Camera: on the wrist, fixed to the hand. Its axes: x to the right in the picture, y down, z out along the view.
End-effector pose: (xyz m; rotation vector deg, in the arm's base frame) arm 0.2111 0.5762 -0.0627 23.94 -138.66 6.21
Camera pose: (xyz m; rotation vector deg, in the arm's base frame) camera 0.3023 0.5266 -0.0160 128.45 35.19 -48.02
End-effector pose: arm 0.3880 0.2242 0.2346 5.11 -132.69 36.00
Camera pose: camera 0.4751 0.1938 0.3013 105.80 15.57 -52.24
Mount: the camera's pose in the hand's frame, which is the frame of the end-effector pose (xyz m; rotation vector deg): -0.0230 -0.0751 -0.0824 -9.44 52.91 -169.81
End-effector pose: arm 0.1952 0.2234 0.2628 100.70 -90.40 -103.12
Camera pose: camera 0.3071 0.2277 0.2425 -100.56 -89.14 -8.05
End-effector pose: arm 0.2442 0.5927 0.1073 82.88 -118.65 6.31
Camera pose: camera 0.3503 0.6140 0.1427 109.97 90.18 -25.24
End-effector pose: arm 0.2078 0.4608 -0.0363 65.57 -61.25 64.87
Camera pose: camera 0.2834 0.5357 -0.0768 35.24 78.77 -54.23
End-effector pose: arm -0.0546 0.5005 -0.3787 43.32 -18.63 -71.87
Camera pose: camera -0.0666 0.5410 -0.4844 -38.91 -80.42 86.04
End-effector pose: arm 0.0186 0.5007 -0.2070 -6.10 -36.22 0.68
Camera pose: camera 0.0471 0.4171 -0.2789 40.95 38.14 -157.65
